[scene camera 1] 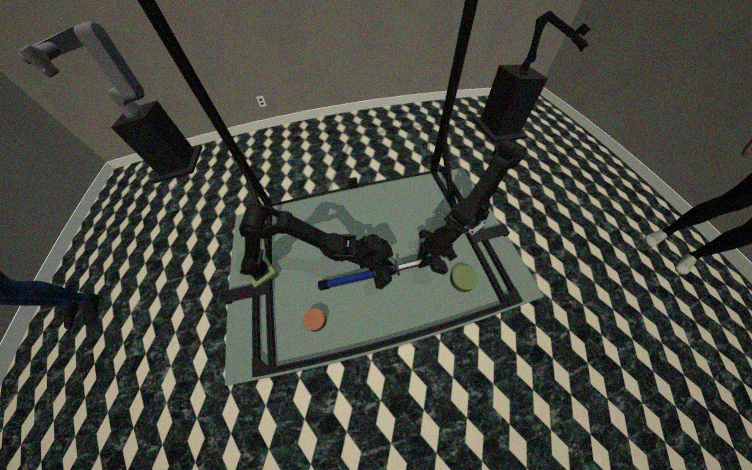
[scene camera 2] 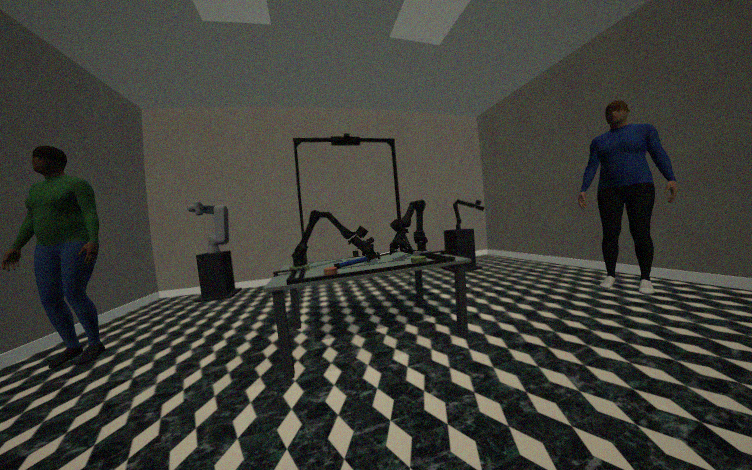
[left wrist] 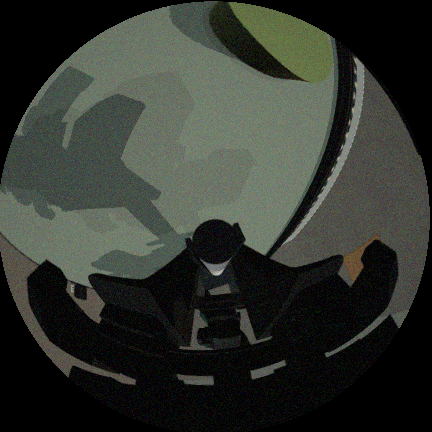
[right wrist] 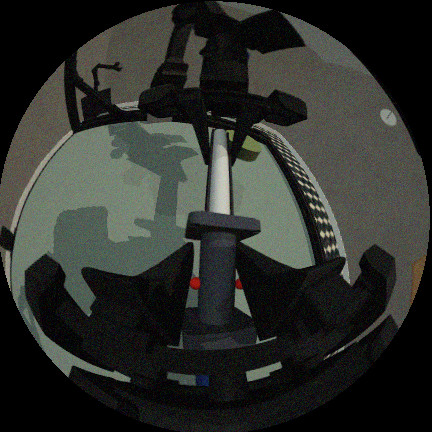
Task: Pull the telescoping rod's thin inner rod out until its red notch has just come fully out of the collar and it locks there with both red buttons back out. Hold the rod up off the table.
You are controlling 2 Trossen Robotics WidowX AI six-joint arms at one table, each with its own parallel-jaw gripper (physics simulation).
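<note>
The rod's blue outer tube [scene camera 1: 350, 278] [scene camera 2: 352, 260] runs leftward from my right gripper. My right gripper [scene camera 1: 383, 272] [right wrist: 212, 246] is shut on the dark collar [right wrist: 217, 295], behind its flange [right wrist: 222, 226]. Red buttons [right wrist: 195, 283] [right wrist: 240, 284] stick out on both sides of the collar. The pale inner rod [scene camera 1: 409, 264] [right wrist: 219, 187] extends from the flange to my left gripper [scene camera 1: 427, 261] [left wrist: 215, 245] [right wrist: 218, 165], which is shut on its far end, by the dark end cap [left wrist: 215, 240]. No red notch shows. The held end is above the table; the tube's height is unclear.
A green disc [scene camera 1: 464, 277] [left wrist: 290, 42] [right wrist: 246, 148] lies right of my left gripper in scene camera 1. An orange disc [scene camera 1: 314, 319] [scene camera 2: 330, 271] lies nearer the front edge. A light green square frame [scene camera 1: 270, 273] is by the right arm's base. Dark rails [scene camera 1: 382, 343] edge the table.
</note>
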